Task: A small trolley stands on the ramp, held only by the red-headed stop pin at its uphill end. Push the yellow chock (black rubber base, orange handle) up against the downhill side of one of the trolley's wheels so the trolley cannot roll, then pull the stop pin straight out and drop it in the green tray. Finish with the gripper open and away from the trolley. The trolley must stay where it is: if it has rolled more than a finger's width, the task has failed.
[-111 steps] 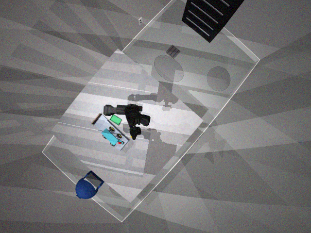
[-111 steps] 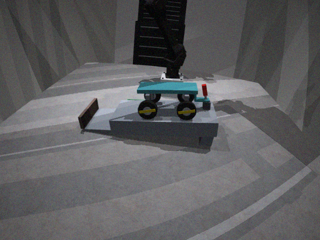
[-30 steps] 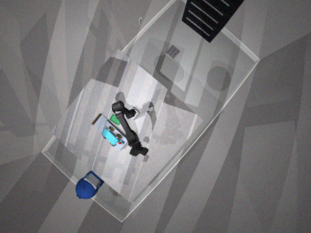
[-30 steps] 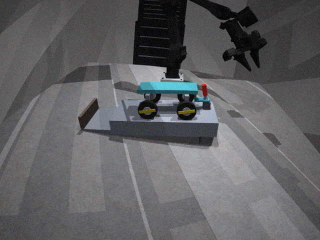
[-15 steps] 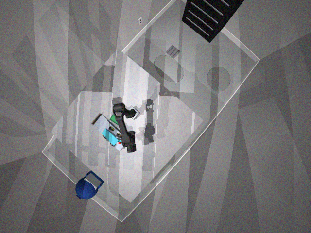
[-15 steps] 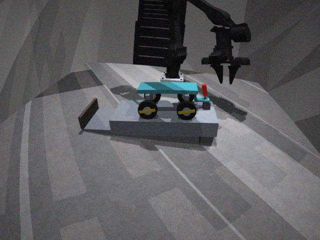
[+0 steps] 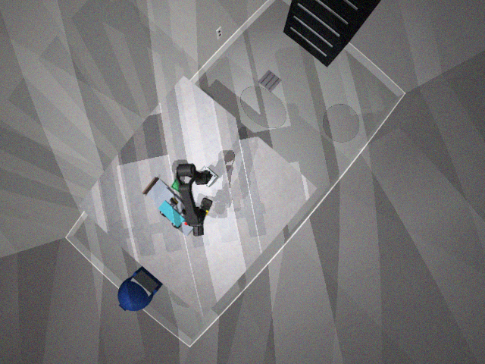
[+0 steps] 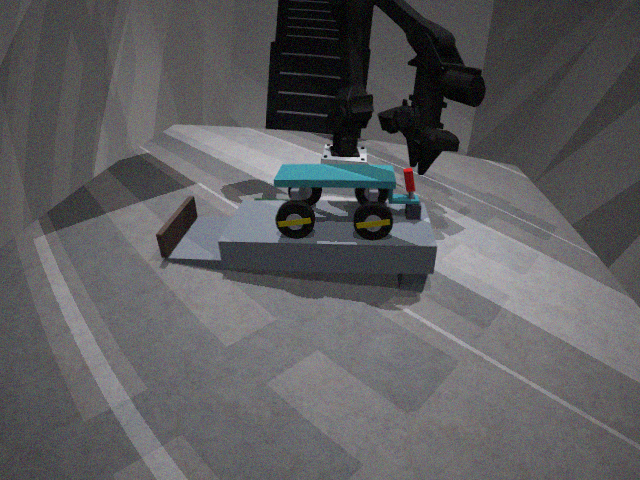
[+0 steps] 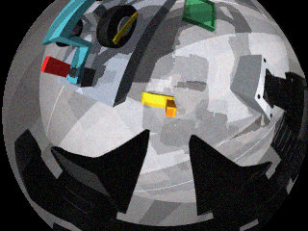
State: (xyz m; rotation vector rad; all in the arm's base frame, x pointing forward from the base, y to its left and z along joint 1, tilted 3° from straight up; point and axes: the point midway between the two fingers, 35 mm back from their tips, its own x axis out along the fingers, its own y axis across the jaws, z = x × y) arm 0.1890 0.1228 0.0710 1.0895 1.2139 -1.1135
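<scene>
The yellow chock lies 110 mm below my gripper tip and 20 mm ahead of it. Also, from my gripper tip: grey ramp: 170 mm to the right, 130 mm ahead, 80 mm below; red-headed stop pin: 120 mm ahead, 40 mm to the right, 10 mm above; trolley: 160 mm to the right, 130 mm ahead, 10 mm below.
</scene>
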